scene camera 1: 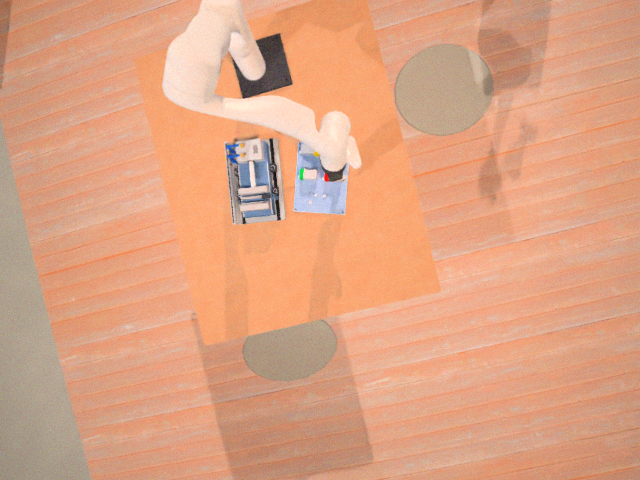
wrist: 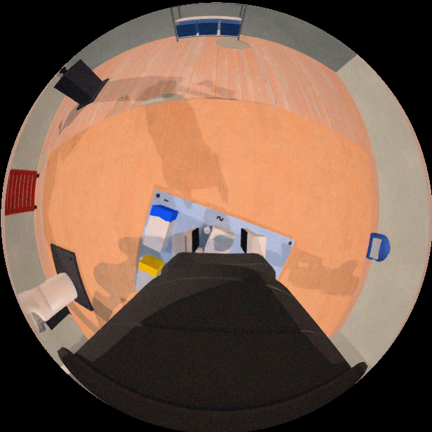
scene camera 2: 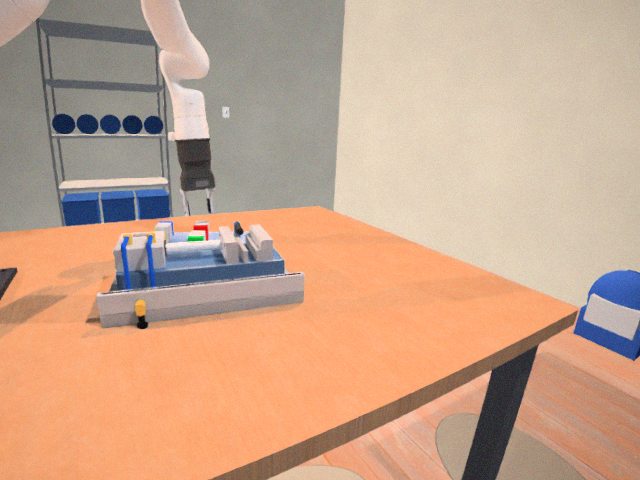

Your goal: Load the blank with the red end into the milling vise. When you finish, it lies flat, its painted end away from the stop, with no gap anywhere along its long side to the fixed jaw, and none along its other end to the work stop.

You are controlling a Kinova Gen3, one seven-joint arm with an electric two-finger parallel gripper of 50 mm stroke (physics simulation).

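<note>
The blank with the red end point(scene camera 1: 326, 177) point(scene camera 2: 201, 228) point(wrist: 221, 239) is on the light blue tray point(scene camera 1: 330, 206) point(wrist: 190, 215). In the wrist view its pale end shows between the fingers; its red end is hidden there. My gripper point(scene camera 2: 198, 210) point(wrist: 219, 236) is open, pointing down above this blank, with a finger to either side in the wrist view. Its fingertips are hidden in scene camera 1. The milling vise point(scene camera 1: 262, 175) point(scene camera 2: 206, 271) stands beside the tray. Its rod-side jaw point(scene camera 1: 252, 190) point(scene camera 2: 227, 244) and outer jaw point(scene camera 1: 254, 206) point(scene camera 2: 260, 242) stand apart, with no blank visible between them.
The tray also bears a green-ended blank point(scene camera 1: 309, 174) point(scene camera 2: 195, 238), a blue-ended blank point(scene camera 2: 164, 228) point(wrist: 161, 227) and a yellow-ended blank point(scene camera 1: 316, 152) point(wrist: 151, 267). Small pale pegs point(scene camera 1: 324, 195) stand on it. A pale wall point(scene camera 2: 206, 301) runs along the vise's near side.
</note>
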